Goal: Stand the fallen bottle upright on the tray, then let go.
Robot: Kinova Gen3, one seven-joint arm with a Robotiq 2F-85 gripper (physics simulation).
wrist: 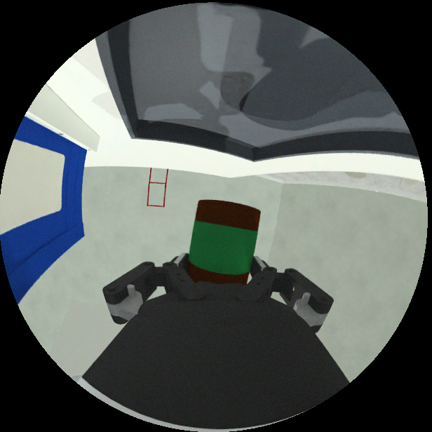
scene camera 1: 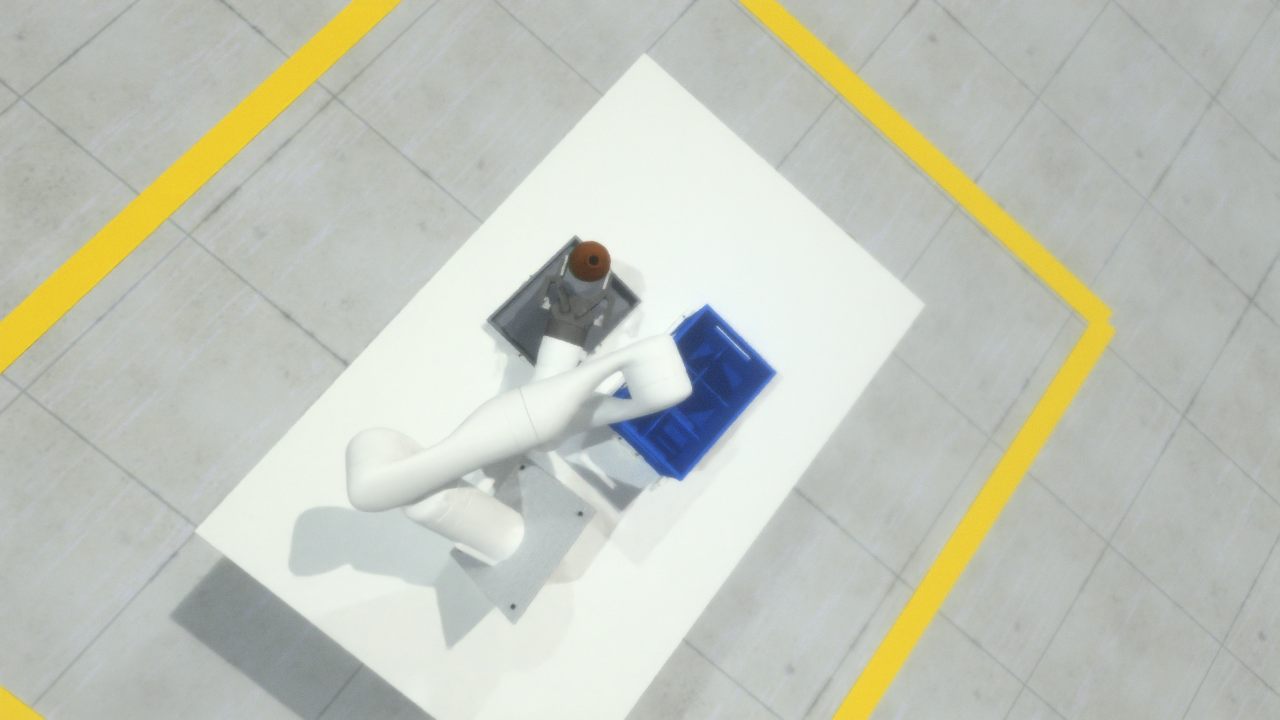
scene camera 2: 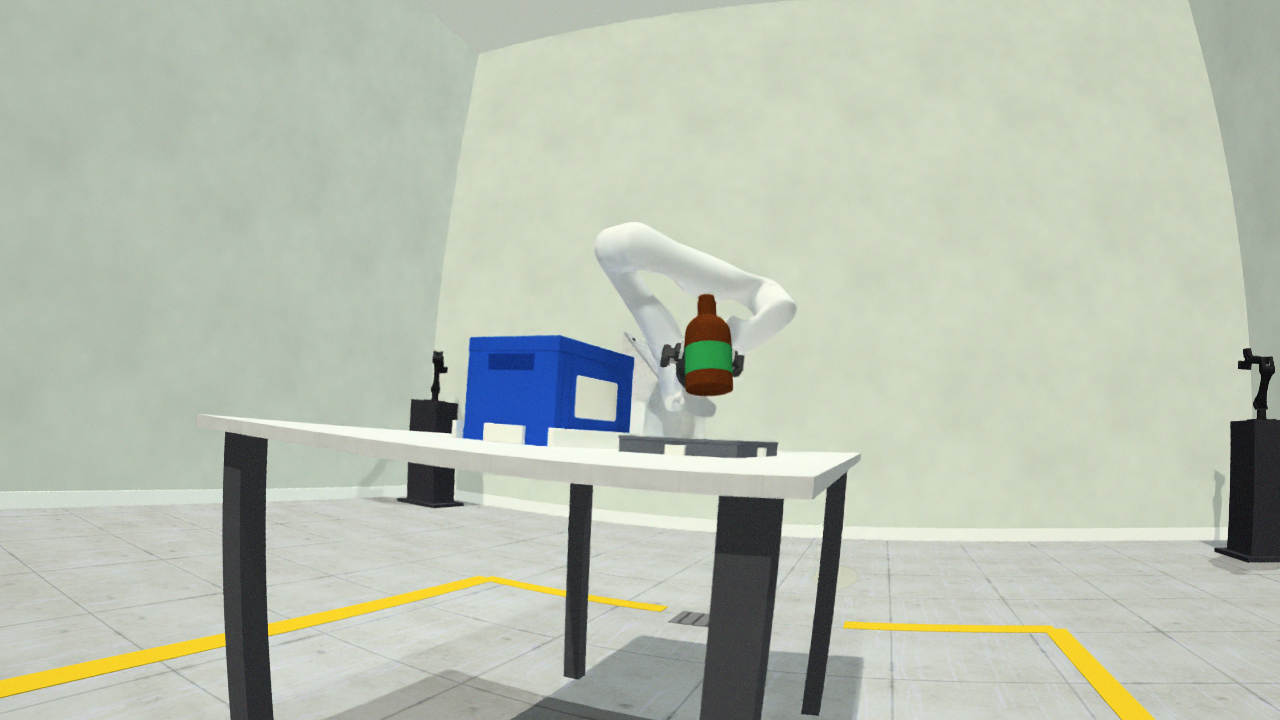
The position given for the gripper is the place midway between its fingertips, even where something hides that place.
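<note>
A brown bottle (scene camera 1: 590, 261) can be seen in the scene. With it appears the robot's gripper (scene camera 1: 589, 263), which is visible in other views too: the gripper (wrist: 219, 262) and again the gripper (scene camera 2: 708, 350).
</note>
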